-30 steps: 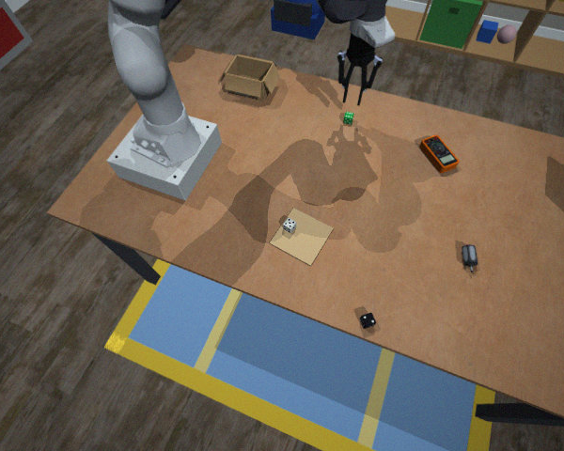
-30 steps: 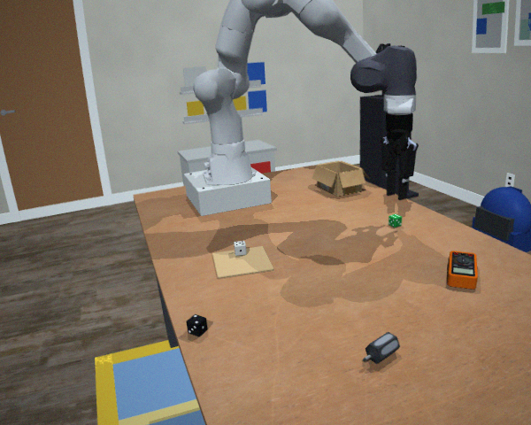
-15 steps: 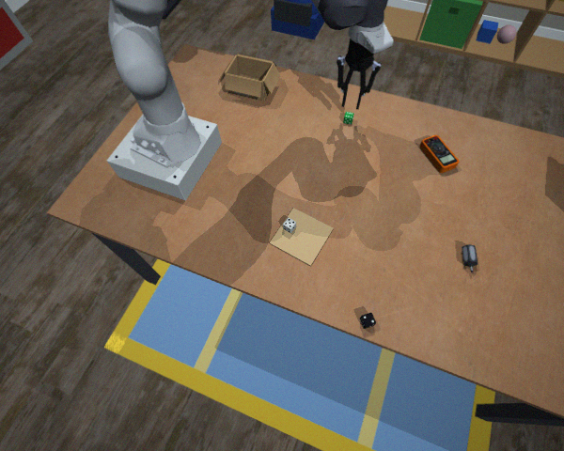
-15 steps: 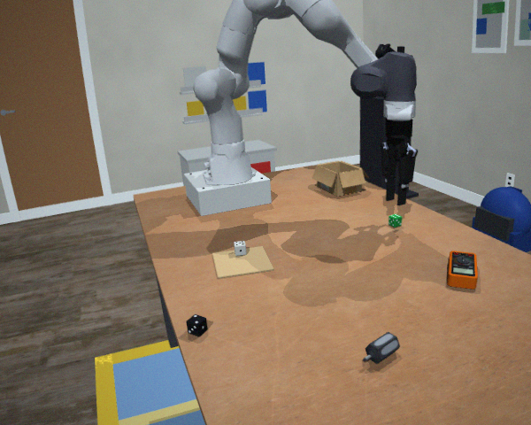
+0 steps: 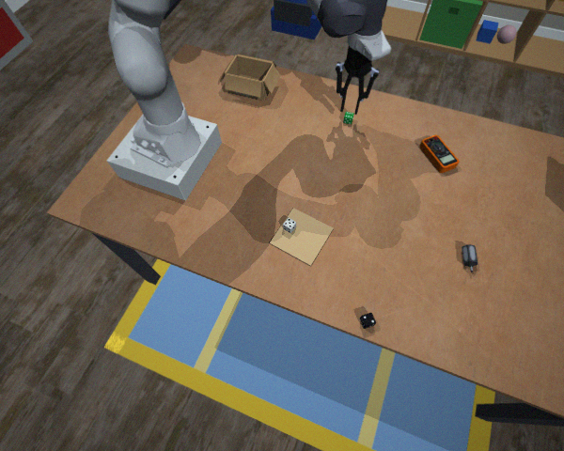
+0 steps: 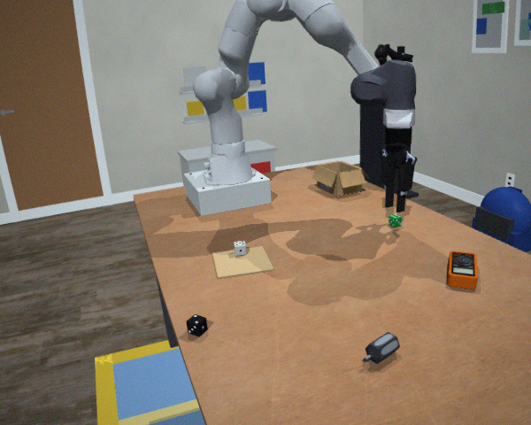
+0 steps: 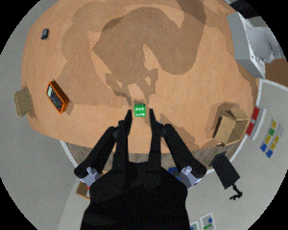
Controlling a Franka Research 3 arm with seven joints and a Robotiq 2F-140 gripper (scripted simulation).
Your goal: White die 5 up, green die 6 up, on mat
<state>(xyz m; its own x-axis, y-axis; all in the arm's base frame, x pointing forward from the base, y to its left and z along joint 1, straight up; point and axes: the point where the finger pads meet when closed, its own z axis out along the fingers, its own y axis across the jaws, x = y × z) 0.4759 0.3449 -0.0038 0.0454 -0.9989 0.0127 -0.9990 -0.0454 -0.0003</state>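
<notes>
The green die lies 7 cm below my hand. The rest, counted from my hand: orange multimeter 33 cm ahead, 6 cm to the right, 7 cm below; then cardboard box 39 cm behind, 6 cm to the left, 4 cm below; then white die 6 cm behind, 48 cm to the right, 7 cm below.
</notes>
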